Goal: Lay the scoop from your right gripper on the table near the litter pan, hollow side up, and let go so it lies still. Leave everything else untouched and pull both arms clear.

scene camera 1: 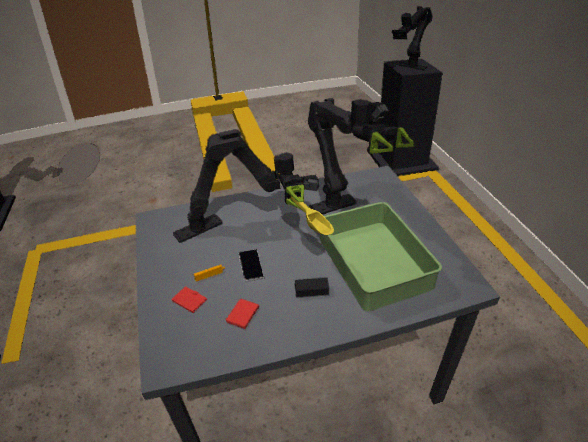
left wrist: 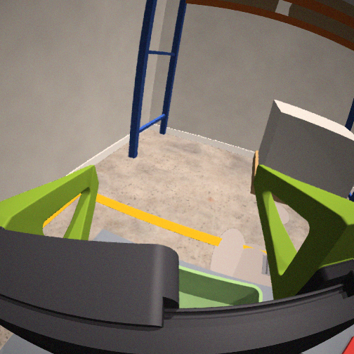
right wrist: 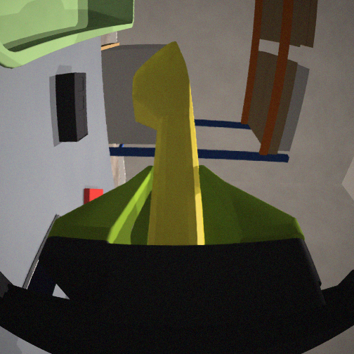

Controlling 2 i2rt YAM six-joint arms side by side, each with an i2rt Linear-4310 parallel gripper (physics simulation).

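Frame: origin at the left arm's base, x ahead, y left, z up, level; centimetres.
Seen in the pictures: left gripper, fingertip midpoint: [scene camera 1: 403, 147]; right gripper, fingertip midpoint: [scene camera 1: 300, 204]; left arm's base, link origin: [scene camera 1: 332, 205]; right arm's base, link origin: [scene camera 1: 198, 228].
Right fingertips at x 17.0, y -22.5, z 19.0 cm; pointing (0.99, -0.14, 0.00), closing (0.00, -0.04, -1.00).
Pixels of each thing's top centre, then the offset from my right fingertips to it. Level surfaces: height alone.
- yellow scoop, top centre: [scene camera 1: 309, 210] dy +0.7, dx +5.6, dz +1.3 cm
- green litter pan, top centre: [scene camera 1: 377, 241] dy +19.7, dx +20.7, dz -8.9 cm
- table, surface height: dz -19.0 cm
- black block, top centre: [scene camera 1: 311, 283] dy -7.0, dx +23.1, dz -15.4 cm
- dark phone, top centre: [scene camera 1: 250, 263] dy -21.5, dx +2.2, dz -18.1 cm
- orange piece, top centre: [scene camera 1: 209, 269] dy -36.7, dx +0.6, dz -16.0 cm
The yellow scoop [scene camera 1: 320, 222] [right wrist: 172, 150] is held by its handle in my right gripper [scene camera 1: 296, 195] [right wrist: 175, 174], which is shut on it. In scene camera 1 the scoop is above the table, with its hollow facing up and its bowl at the near left corner region of the litter pan's far rim. The green litter pan [scene camera 1: 377, 250] [left wrist: 215, 287] [right wrist: 100, 35] stands on the right part of the table [scene camera 1: 280, 340]. My left gripper [scene camera 1: 392, 142] [left wrist: 175, 173] is open and empty, high above the table behind the pan. The exact gap between scoop and table is hard to tell.
A black block [scene camera 1: 311, 287] [right wrist: 71, 107] lies left of the pan. A dark phone [scene camera 1: 251, 264], an orange piece [scene camera 1: 209, 272] and two red squares, one at the left [scene camera 1: 189, 299] and one nearer the middle [scene camera 1: 243, 313], lie farther left on the table.
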